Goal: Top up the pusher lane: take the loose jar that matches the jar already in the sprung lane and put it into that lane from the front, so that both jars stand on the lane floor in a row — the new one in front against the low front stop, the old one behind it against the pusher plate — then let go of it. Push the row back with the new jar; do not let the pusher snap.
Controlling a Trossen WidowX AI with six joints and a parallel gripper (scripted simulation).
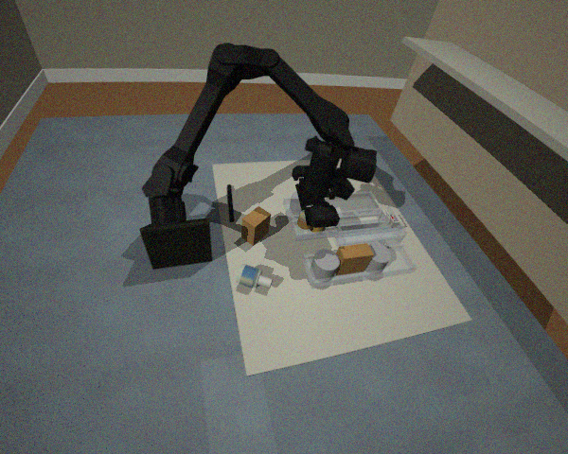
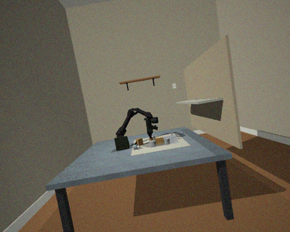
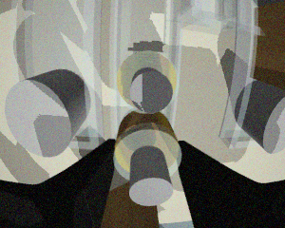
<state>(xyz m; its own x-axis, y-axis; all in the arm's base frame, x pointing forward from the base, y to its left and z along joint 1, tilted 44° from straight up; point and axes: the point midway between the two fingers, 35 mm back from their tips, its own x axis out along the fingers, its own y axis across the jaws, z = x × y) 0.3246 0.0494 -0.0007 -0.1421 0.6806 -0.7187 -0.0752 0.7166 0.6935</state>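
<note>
Now: gripper tip 15 cm short of the clear sprung lane, 1 cm to the left of it and 4 cm above it. The rest, counted from my gripper tip: red mark: 22 cm ahead, 2 cm to the right, 1 cm above; then black post: 19 cm behind, 11 cm to the left, 5 cm below.
</note>
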